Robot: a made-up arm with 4 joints.
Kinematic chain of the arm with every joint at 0, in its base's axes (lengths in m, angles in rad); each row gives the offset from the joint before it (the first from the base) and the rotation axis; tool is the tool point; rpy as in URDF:
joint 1: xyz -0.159 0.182 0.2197 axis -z
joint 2: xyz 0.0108 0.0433 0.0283 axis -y
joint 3: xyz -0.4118 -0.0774 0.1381 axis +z
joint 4: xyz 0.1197 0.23 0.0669 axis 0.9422 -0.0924 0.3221
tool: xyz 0.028 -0.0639 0.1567 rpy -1.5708 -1.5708 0
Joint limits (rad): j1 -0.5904..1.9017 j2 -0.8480..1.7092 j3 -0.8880..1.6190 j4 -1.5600..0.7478
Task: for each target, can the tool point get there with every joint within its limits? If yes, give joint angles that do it. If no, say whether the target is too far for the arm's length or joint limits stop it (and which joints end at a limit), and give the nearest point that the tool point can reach.
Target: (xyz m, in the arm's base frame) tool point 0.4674 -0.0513 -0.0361
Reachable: no: joint limits stop it (at a limit: joint 1, joint 2, joint 4) | nearest point 0.2630 0.2807 -0.1267 | short by 0.400 m
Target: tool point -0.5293 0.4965 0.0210
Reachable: yes | joints 0.2910 1.2707 0.4141 -0.1368
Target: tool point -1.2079 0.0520 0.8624
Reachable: no: too far | nearest point -0.8751 0.0932 0.6695 | short by 0.387 m
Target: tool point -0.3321 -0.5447 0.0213
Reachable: no: joint limits stop it (at a limit: joint 1, joint 3, joint 4) | nearest point -0.3788 -0.0947 0.1071 | short by 0.461 m
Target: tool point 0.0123 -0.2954 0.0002
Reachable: no: joint limits stop it (at a limit: joint 1, joint 2, joint 3, joint 4) | nearest point -0.2995 -0.0415 -0.0296 | short by 0.403 m
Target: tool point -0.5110 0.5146 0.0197
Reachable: yes | joints 0.3036 1.3127 0.3080 -0.3113
